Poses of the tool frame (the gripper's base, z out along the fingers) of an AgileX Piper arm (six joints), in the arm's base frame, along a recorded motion.
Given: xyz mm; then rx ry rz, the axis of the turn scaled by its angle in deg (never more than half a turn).
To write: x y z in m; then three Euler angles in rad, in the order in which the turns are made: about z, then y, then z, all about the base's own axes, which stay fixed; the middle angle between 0 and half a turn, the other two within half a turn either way. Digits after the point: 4 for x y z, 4 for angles.
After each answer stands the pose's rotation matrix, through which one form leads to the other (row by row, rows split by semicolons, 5 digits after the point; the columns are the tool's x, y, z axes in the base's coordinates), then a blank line. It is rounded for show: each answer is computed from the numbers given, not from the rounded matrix.
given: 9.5 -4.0 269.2 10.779 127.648 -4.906
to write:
0.0095 -0.0040 0.2692 0.0056 2.2344 -0.1629
-0.60691 0.16557 0.77733; 0.10542 0.98619 -0.12775; -0.78774 0.00441 -0.61599

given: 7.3 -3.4 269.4 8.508 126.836 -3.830
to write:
0.0073 -0.0034 0.2694 0.0064 2.2179 -0.1275
-0.59712 0.13103 0.79138; 0.08304 0.99137 -0.10148; -0.79784 0.00512 -0.60285

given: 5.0 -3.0 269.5 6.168 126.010 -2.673
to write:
0.0050 -0.0030 0.2695 0.0072 2.2015 -0.0906
-0.58665 0.09473 0.80428; 0.06053 0.99549 -0.07309; -0.80757 0.00581 -0.58974

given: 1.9 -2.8 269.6 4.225 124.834 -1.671
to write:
0.0019 -0.0028 0.2696 0.0082 2.1799 -0.0595
-0.57059 0.06412 0.81873; 0.04218 0.99792 -0.04875; -0.82015 0.00671 -0.57210

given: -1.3 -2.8 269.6 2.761 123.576 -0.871
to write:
-0.0013 -0.0028 0.2696 0.0092 2.1573 -0.0355
-0.55276 0.04056 0.83235; 0.02882 0.99915 -0.02955; -0.83284 0.00766 -0.55346

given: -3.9 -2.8 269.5 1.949 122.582 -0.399
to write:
-0.0039 -0.0028 0.2695 0.0100 2.1397 -0.0218
-0.53835 0.02720 0.84228; 0.02172 0.99959 -0.01840; -0.84244 0.00839 -0.53873

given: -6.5 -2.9 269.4 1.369 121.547 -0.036
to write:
-0.0065 -0.0029 0.2694 0.0107 2.1215 -0.0118
-0.52312 0.01741 0.85208; 0.01690 0.99981 -0.01005; -0.85209 0.00915 -0.52331

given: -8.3 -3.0 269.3 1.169 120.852 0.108
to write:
-0.0083 -0.0030 0.2693 0.0112 2.1094 -0.0081
-0.51277 0.01387 0.85842; 0.01540 0.99986 -0.00695; -0.85839 0.00966 -0.51291

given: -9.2 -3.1 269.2 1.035 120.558 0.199
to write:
-0.0092 -0.0031 0.2692 0.0115 2.1042 -0.0057
-0.50837 0.01153 0.86106; 0.01437 0.99988 -0.00490; -0.86102 0.00988 -0.50848

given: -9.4 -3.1 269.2 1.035 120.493 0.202
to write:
-0.0094 -0.0031 0.2692 0.0115 2.1031 -0.0057
-0.50739 0.01150 0.86164; 0.01439 0.99988 -0.00487; -0.86160 0.00993 -0.50750

